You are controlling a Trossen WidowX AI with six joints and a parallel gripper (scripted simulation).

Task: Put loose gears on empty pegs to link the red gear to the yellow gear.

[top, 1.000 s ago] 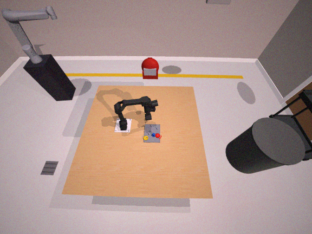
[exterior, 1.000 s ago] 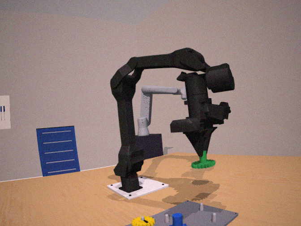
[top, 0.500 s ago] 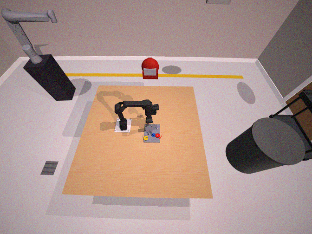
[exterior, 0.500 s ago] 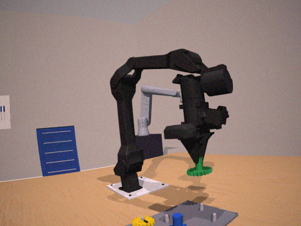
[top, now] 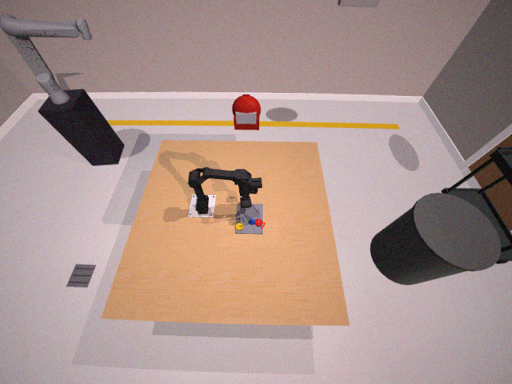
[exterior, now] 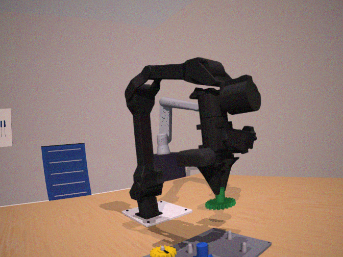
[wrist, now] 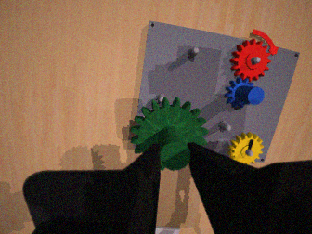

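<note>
My gripper tip is 3 cm short of the blue gear, 10 cm to the left of it and 9 cm above it. From my gripper tip the other things lie so: green gear (1 cm below); yellow gear (5 cm behind, 13 cm to the right, 10 cm below); red gear (8 cm ahead, 11 cm to the right, 10 cm below).
</note>
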